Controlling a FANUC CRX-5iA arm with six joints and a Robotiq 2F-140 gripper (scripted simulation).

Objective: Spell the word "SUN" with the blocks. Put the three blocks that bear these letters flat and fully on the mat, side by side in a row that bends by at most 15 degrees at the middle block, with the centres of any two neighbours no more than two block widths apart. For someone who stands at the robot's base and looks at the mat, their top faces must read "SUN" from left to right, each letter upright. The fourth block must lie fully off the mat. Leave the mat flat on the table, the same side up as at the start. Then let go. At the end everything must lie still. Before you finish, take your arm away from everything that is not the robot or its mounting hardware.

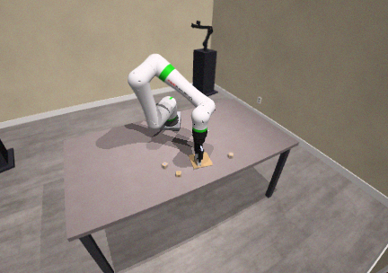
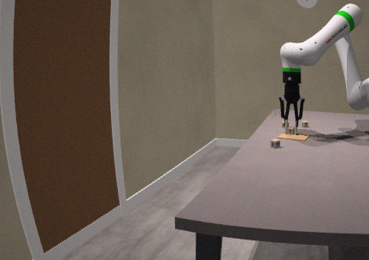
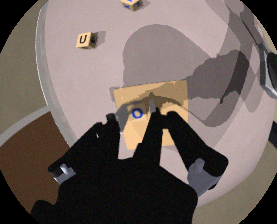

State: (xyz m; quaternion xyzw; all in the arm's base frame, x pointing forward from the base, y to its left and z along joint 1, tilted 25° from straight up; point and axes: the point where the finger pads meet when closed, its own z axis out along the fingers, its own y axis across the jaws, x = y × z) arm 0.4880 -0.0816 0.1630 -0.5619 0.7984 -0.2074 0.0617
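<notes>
Right now the tan mat is 40 mm to the left of my hand, 40 mm below it and 10 mm behind it. The rest, counted from my hand: tan letter block 170 mm to the right, 20 mm below, 10 mm ahead.
</notes>
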